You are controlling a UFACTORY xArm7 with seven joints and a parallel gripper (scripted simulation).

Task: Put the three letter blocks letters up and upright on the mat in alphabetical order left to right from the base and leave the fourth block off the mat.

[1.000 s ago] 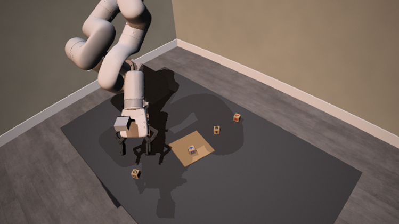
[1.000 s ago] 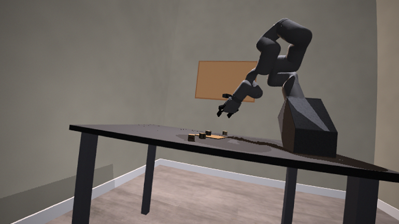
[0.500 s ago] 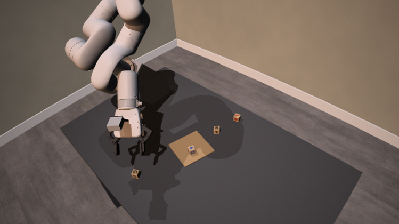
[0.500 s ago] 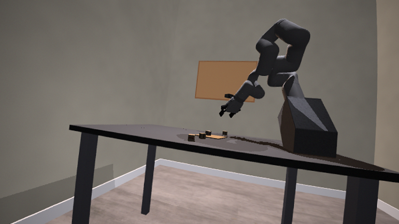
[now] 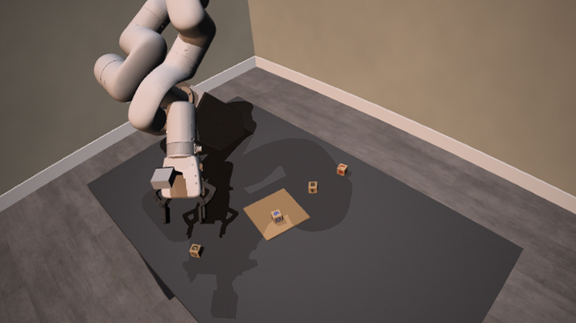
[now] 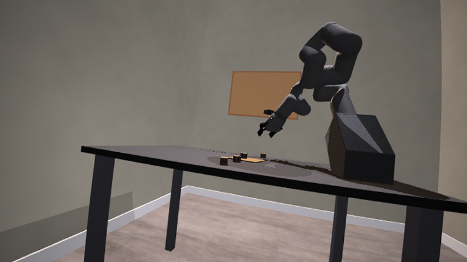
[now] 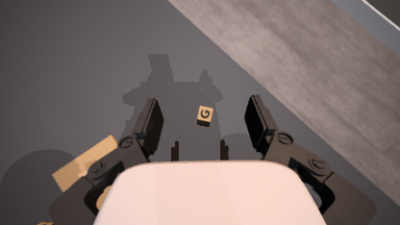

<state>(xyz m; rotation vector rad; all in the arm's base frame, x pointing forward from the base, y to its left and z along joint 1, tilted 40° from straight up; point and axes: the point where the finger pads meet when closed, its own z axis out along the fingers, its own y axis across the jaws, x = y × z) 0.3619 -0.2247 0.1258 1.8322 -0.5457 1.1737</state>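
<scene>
Right now my hand is 240 mm to the right of the tan mat, 140 mm above it and 60 mm short of it.
</scene>
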